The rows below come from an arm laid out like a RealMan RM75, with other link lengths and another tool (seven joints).
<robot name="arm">
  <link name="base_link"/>
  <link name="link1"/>
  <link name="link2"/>
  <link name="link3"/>
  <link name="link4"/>
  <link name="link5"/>
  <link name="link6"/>
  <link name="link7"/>
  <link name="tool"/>
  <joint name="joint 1" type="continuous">
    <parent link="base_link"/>
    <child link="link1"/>
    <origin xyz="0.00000 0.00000 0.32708"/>
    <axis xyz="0 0 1"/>
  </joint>
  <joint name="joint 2" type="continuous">
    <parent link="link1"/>
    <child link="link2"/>
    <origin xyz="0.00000 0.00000 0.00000"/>
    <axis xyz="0 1 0"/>
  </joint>
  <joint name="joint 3" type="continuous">
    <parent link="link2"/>
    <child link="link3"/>
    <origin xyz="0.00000 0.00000 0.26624"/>
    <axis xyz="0 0 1"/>
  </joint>
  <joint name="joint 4" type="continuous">
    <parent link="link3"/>
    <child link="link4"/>
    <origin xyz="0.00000 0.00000 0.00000"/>
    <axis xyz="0 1 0"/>
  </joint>
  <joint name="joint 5" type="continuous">
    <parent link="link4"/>
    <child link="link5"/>
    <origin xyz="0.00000 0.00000 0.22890"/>
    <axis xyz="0 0 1"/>
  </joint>
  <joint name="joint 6" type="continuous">
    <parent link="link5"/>
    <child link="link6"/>
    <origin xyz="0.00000 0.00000 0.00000"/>
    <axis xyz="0 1 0"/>
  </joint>
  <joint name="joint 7" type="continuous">
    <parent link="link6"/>
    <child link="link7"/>
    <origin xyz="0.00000 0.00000 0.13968"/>
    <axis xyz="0 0 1"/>
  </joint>
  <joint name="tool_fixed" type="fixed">
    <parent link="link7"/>
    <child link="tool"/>
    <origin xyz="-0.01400 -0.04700 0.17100" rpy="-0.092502 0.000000 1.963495"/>
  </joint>
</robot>
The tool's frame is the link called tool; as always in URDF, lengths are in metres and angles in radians. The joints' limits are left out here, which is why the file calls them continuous.
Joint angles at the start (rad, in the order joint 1, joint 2, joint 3, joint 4, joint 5, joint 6, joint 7):
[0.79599 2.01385 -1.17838 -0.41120 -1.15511 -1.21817 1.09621]
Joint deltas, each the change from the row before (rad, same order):
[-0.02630 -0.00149 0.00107 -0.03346 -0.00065 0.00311 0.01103]
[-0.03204 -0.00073 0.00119 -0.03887 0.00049 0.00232 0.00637]
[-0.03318 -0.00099 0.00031 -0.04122 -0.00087 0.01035 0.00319]
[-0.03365 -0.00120 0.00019 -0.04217 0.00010 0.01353 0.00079]
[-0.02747 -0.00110 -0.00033 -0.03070 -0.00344 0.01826 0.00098]
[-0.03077 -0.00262 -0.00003 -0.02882 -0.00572 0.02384 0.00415]
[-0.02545 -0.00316 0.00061 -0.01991 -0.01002 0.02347 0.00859]
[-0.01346 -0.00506 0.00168 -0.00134 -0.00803 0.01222 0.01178]
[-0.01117 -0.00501 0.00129 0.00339 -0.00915 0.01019 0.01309]
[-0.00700 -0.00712 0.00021 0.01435 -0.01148 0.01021 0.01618]
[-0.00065 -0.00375 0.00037 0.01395 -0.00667 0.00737 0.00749]
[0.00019 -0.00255 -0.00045 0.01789 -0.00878 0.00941 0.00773]
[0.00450 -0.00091 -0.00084 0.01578 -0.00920 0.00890 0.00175]
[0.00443 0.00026 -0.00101 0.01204 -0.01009 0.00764 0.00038]
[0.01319 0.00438 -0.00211 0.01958 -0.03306 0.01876 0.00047]
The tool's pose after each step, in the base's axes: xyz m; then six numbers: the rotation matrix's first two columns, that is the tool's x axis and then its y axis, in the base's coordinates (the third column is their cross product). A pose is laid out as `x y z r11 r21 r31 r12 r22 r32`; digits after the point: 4 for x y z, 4 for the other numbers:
0.0657 0.5638 -0.0051 -0.5842 -0.8110 -0.0306 -0.4496 0.2920 0.8441
0.0718 0.5637 0.0041 -0.5891 -0.8068 -0.0452 -0.4458 0.2778 0.8509
0.0795 0.5648 0.0136 -0.5960 -0.8000 -0.0690 -0.4475 0.2596 0.8558
0.0876 0.5662 0.0240 -0.6033 -0.7916 -0.0970 -0.4510 0.2384 0.8601
0.0975 0.5681 0.0310 -0.6151 -0.7788 -0.1230 -0.4573 0.2253 0.8603
0.1118 0.5706 0.0382 -0.6343 -0.7583 -0.1509 -0.4640 0.2173 0.8587
0.1270 0.5729 0.0431 -0.6554 -0.7352 -0.1728 -0.4705 0.2186 0.8549
0.1398 0.5741 0.0448 -0.6749 -0.7159 -0.1787 -0.4703 0.2308 0.8518
0.1526 0.5747 0.0450 -0.6944 -0.6965 -0.1807 -0.4688 0.2473 0.8480
0.1678 0.5751 0.0427 -0.7173 -0.6736 -0.1783 -0.4657 0.2732 0.8417
0.1769 0.5756 0.0402 -0.7312 -0.6589 -0.1767 -0.4634 0.2897 0.8374
0.1872 0.5757 0.0358 -0.7468 -0.6419 -0.1741 -0.4607 0.3105 0.8314
0.1936 0.5760 0.0310 -0.7549 -0.6319 -0.1756 -0.4636 0.3247 0.8244
0.1982 0.5760 0.0263 -0.7594 -0.6257 -0.1784 -0.4687 0.3359 0.8170
0.2045 0.5757 0.0137 -0.7611 -0.6203 -0.1898 -0.4897 0.3574 0.7953

